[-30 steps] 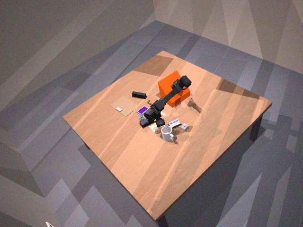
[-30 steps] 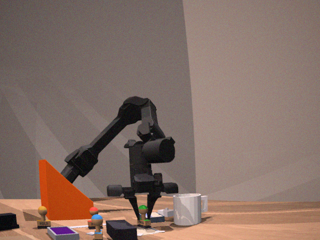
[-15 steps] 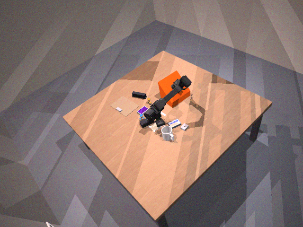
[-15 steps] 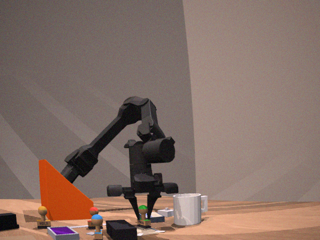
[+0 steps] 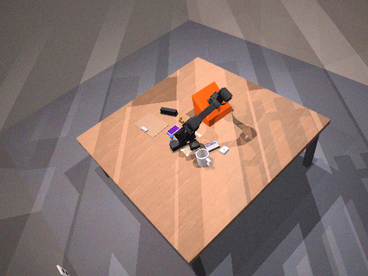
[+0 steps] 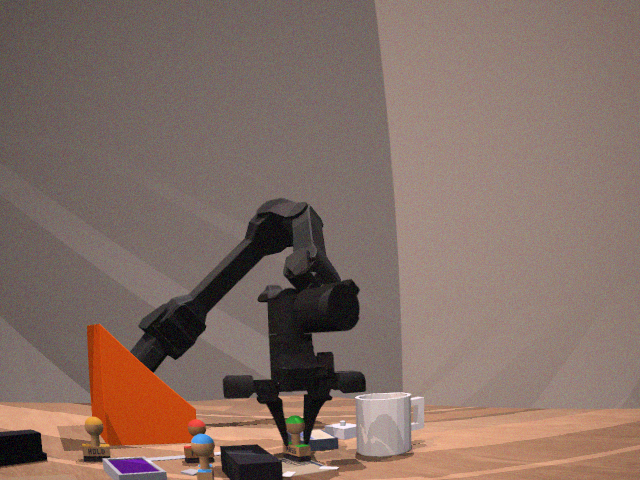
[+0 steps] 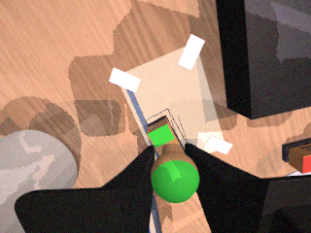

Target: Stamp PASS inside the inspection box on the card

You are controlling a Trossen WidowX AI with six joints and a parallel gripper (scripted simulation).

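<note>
My gripper tip is now right at the green stamp. The rest, counted from my gripper tip: black box (50 mm ahead, 100 mm to the right, 10 mm below); then blue tin (90 mm behind, 80 mm to the left, 10 mm below); then white card (20 mm ahead, 20 mm to the right, 30 mm below).
</note>
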